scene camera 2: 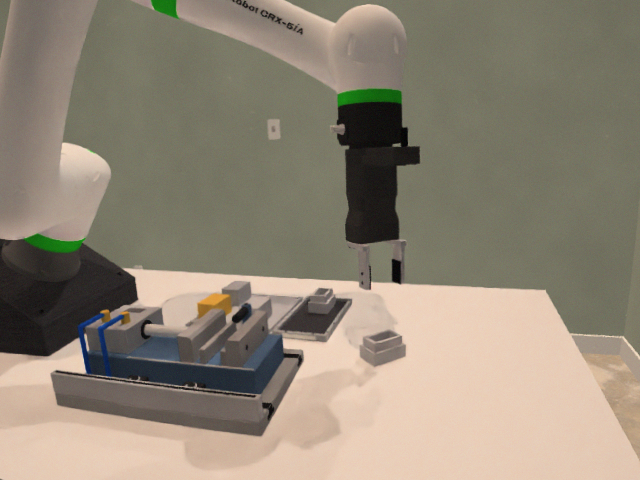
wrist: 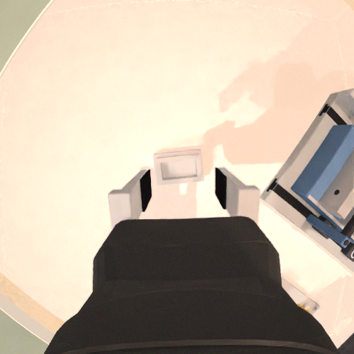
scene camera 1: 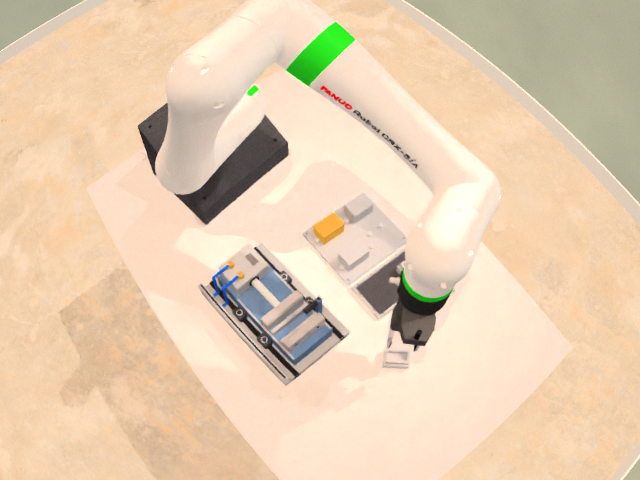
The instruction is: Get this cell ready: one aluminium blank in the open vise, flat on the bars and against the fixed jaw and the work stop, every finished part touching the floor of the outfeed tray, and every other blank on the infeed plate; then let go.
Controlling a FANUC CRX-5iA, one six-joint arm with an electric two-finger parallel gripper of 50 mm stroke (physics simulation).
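Frame: origin at the arm's base, x left, y back, z up, level; centimetres.
Where they show: gripper, fingertip midpoint: (scene camera 2: 381, 285) (scene camera 1: 402, 345); arm's base at its link origin: (scene camera 2: 41, 260).
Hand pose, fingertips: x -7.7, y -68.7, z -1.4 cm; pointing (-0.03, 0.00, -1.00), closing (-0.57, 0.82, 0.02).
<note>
Things, the pixels of their top centre, and the offset from my fingertips.
- grey pocketed finished part at its top centre: (scene camera 2: 382, 336) (scene camera 1: 397, 356) dz -8.4, dx +0.4, dy +0.0 cm
- pocketed part at its top centre: (scene camera 2: 321, 291) dz -7.8, dx +19.4, dy +12.9 cm
- infeed plate at its top centre: (scene camera 2: 247, 309) (scene camera 1: 356, 236) dz -11.1, dx +16.6, dy +27.9 cm
- vise at its top centre: (scene camera 2: 178, 319) (scene camera 1: 269, 297) dz -2.0, dx -10.8, dy +27.4 cm
- orange block at its top centre: (scene camera 2: 214, 299) (scene camera 1: 329, 224) dz -7.5, dx +12.7, dy +33.2 cm
- blue work stop at its top centre: (scene camera 2: 240, 310) (scene camera 1: 310, 305) dz -2.3, dx -6.0, dy +20.2 cm
My gripper (scene camera 1: 404, 343) (scene camera 2: 381, 284) (wrist: 182, 181) is open and empty, high above the table near a grey pocketed finished part (scene camera 1: 397, 358) (scene camera 2: 382, 347) (wrist: 178, 167). That part lies on the table, pocket up, outside the tray. Another pocketed part (scene camera 2: 321, 301) is in the outfeed tray (scene camera 1: 377, 289) (scene camera 2: 310, 325); the arm hides it in scene camera 1. Two plain grey blanks (scene camera 1: 358, 208) (scene camera 1: 353, 255) (scene camera 2: 236, 292) are on the infeed plate (scene camera 1: 382, 241) (scene camera 2: 285, 303). The vise (scene camera 1: 310, 351) (scene camera 2: 206, 369) (wrist: 325, 160) stands with its jaws apart; no blank shows between them.
An orange block (scene camera 1: 328, 228) (scene camera 2: 214, 304) sits on the infeed plate beside the blanks. Blue hoses (scene camera 1: 221, 281) (scene camera 2: 100, 341) rise at the vise's cylinder end. A black and blue work stop (scene camera 1: 313, 305) (scene camera 2: 241, 313) stands at the vise's side.
</note>
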